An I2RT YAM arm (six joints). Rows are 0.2 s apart.
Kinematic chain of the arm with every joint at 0, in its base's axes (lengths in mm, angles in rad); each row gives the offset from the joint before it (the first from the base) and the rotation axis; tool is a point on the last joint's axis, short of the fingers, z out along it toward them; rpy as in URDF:
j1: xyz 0 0 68 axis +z
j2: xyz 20 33.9 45.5 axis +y
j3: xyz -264 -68.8 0 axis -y
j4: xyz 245 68.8 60 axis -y
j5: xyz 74 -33.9 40.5 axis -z
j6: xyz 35.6 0 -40.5 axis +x
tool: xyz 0 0 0 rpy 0 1.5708 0
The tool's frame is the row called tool.
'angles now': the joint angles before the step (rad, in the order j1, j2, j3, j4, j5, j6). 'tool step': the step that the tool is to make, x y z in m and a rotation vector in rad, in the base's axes. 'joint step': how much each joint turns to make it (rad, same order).
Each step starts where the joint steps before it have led.
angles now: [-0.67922, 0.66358, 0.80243, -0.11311, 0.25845, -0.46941]
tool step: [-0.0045, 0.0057, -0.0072, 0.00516, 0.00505, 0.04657]
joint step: [-0.00003, -0.04131, -0.03128, -0.01765, -0.04657, 0.00192]
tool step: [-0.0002, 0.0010, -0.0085, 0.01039, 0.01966, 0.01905]
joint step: [-0.00012, -0.01438, -0.02770, -0.00766, -0.01920, -0.00421]
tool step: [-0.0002, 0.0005, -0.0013, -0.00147, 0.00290, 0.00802]
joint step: [-0.00015, -0.00425, -0.00550, 0.00049, -0.00816, -0.00305]
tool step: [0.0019, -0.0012, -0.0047, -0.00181, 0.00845, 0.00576]
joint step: [0.00053, 0.00249, -0.01780, 0.01610, -0.00519, -0.00686]
